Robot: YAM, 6 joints.
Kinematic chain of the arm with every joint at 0, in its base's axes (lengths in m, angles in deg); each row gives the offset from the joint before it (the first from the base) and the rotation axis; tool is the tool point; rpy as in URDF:
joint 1: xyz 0 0 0.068 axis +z
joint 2: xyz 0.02 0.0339 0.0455 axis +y
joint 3: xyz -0.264 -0.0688 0 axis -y
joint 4: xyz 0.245 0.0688 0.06 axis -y
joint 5: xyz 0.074 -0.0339 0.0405 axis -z
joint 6: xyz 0.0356 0 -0.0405 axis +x
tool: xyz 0 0 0 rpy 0 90 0
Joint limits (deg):
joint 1: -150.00..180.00
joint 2: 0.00..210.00
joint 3: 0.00..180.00
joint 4: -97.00..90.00
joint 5: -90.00..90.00
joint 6: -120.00..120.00
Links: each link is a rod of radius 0.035 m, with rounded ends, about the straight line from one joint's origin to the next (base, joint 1, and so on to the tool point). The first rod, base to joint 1, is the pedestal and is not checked.
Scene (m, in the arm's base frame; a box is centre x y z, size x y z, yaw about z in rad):
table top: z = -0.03
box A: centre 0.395 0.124 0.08 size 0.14 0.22 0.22 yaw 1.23
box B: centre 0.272 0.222 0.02 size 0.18 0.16 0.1 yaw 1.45
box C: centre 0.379 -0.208 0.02 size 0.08 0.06 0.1 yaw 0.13
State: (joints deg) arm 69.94 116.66 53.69 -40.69 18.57 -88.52
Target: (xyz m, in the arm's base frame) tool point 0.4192 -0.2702 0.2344
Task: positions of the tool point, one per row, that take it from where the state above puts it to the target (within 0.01 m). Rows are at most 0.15 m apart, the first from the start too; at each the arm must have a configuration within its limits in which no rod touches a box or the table.
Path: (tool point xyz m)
1: 0.1377 0.3355 0.1211
2: 0.1593 0.3882 0.2229
3: 0.1669 0.4030 0.3456
4: 0.1587 0.3744 0.4719
5: 0.2550 0.3574 0.4271
6: 0.3458 0.3103 0.3787
7: 0.4209 0.2360 0.3286
8: 0.4725 0.1411 0.2784
9: 0.4940 0.0368 0.2670
10: 0.4921 -0.0701 0.2559
11: 0.4667 -0.1742 0.2450
12: 0.4192 -0.2702 0.2344

